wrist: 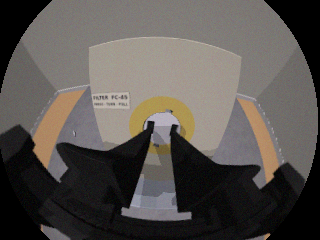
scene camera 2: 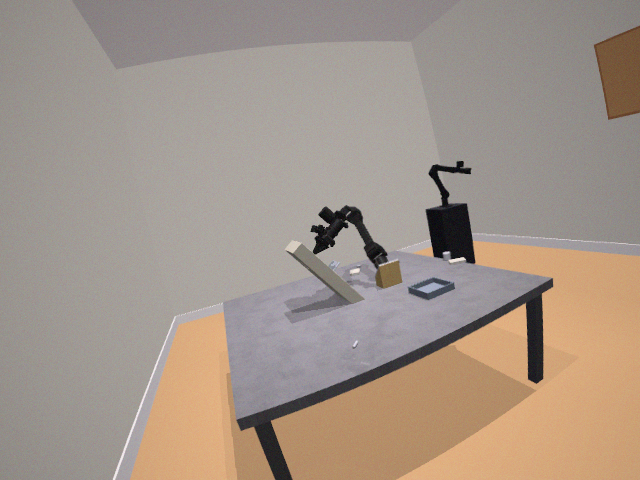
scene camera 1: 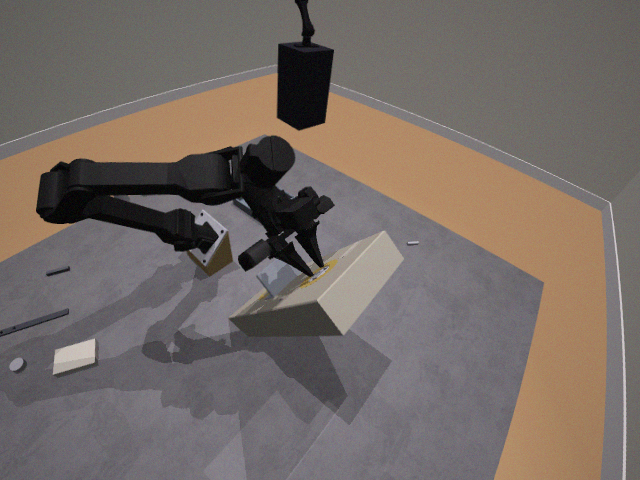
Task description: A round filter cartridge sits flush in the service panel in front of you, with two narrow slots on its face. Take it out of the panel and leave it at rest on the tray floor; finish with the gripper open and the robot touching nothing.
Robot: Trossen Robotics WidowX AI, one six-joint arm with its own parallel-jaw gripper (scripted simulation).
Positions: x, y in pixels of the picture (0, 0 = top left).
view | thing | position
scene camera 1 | my gripper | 317, 271
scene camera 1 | cream service panel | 329, 305
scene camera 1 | cream block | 79, 356
